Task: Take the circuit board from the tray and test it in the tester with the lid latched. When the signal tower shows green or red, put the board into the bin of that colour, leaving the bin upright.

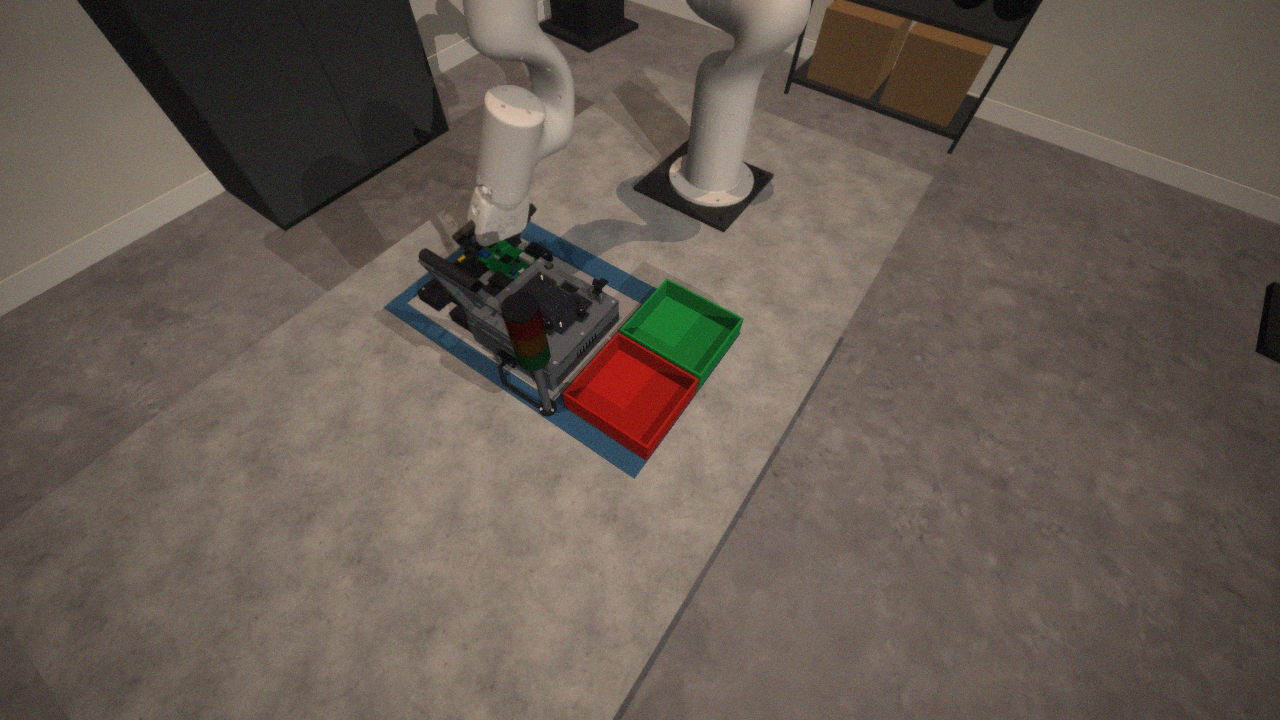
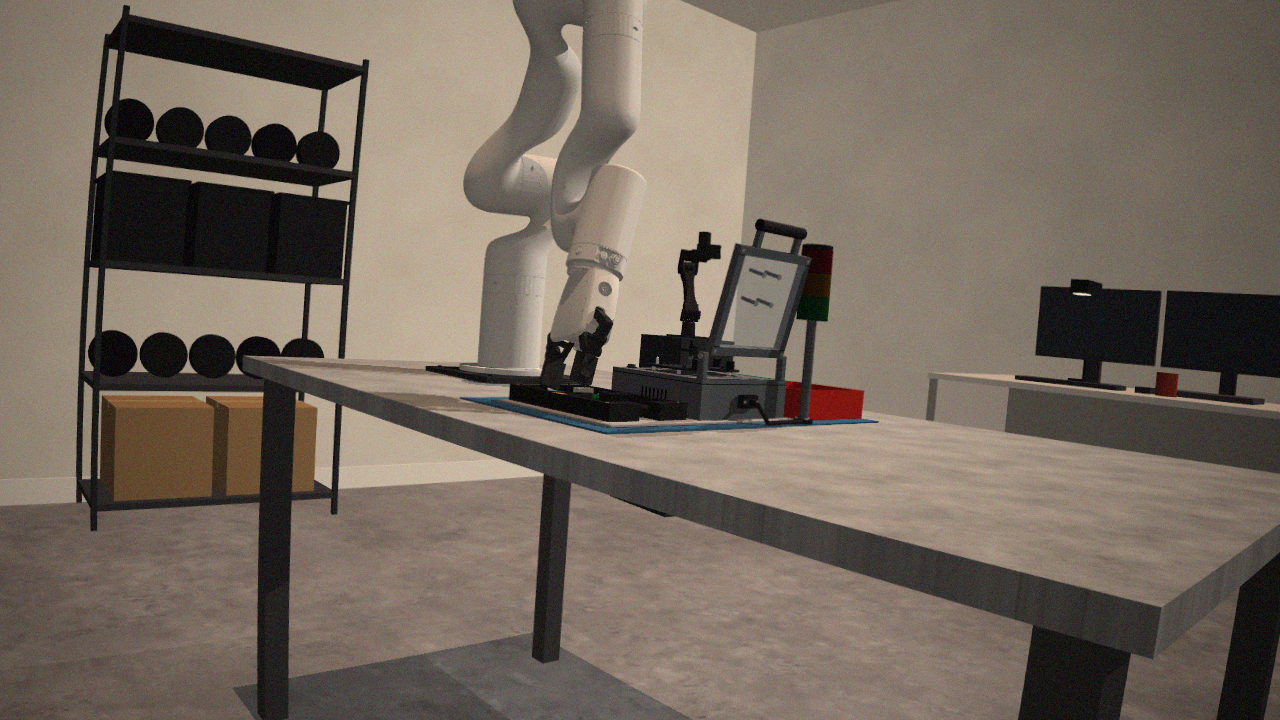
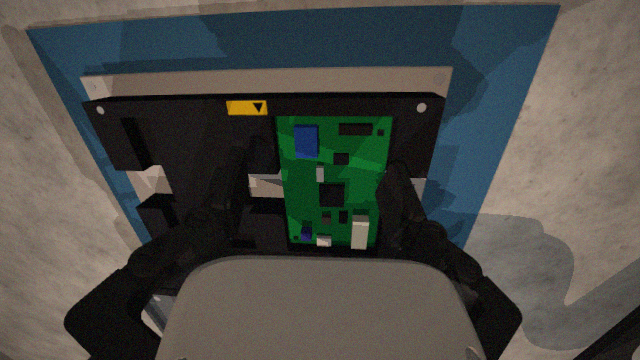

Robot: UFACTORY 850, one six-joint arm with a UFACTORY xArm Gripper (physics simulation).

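The green circuit board [image 1: 505, 257] [image 3: 345, 170] lies flat in the black tray [image 2: 572, 407] [image 3: 350, 104]. My gripper [image 2: 565, 383] [image 3: 317, 171] is down at the tray, shut on the board with its fingers very wide. The right finger is at the board's right edge. The left finger stands apart from its left edge, with a strip of tray between. The tester [image 1: 586, 335] [image 2: 644, 385] has its lid [image 2: 768, 295] raised. The signal tower [image 1: 526, 331] [image 2: 816, 286] looks unlit. The green bin [image 1: 684, 326] and red bin [image 1: 631, 394] [image 2: 832, 402] are upright.
A blue border [image 1: 595, 441] [image 3: 325, 35] surrounds the tray and tester. A black jointed part [image 2: 688, 282] stands up behind the tester. The raised lid and signal tower are tall obstacles. The bins stand side by side beyond the tester from the tray.
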